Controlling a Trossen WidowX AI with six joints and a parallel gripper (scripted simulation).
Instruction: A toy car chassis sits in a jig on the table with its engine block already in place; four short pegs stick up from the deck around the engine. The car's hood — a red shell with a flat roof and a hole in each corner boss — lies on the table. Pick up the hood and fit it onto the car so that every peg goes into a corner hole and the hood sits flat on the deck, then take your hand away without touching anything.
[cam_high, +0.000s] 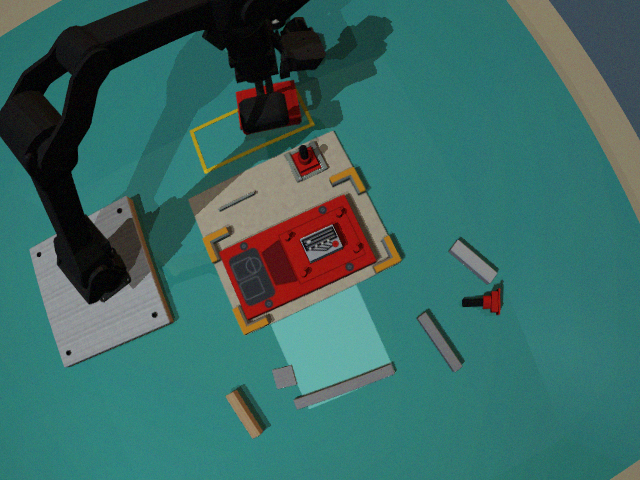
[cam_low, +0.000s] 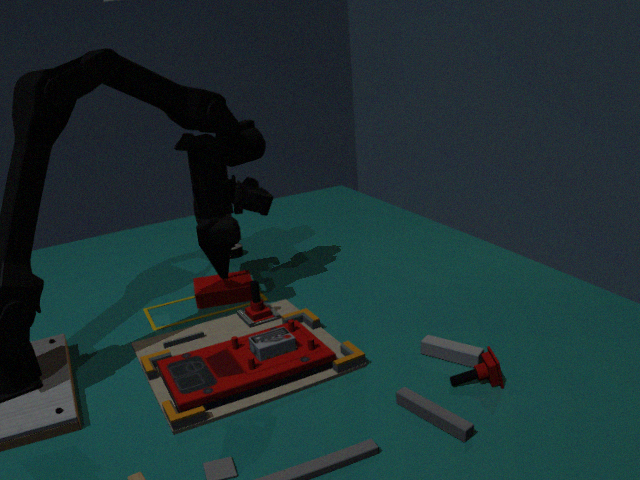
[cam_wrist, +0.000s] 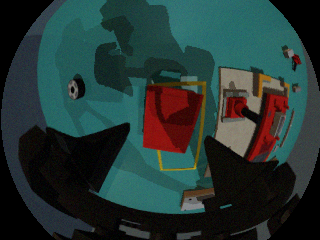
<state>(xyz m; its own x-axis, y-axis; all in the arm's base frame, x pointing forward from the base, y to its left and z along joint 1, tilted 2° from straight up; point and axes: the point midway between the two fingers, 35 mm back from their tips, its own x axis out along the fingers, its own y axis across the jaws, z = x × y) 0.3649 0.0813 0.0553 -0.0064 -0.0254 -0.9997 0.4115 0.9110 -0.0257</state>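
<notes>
Now: gripper tip 3 cm above the red hood. From my gripper tip the other things lie so: grey engine block 23 cm to the right, 6 cm behind, 3 cm below; long grey bar 42 cm to the right, 15 cm behind, 4 cm below; black wheel 15 cm to the left, 10 cm ahead, 4 cm below.
</notes>
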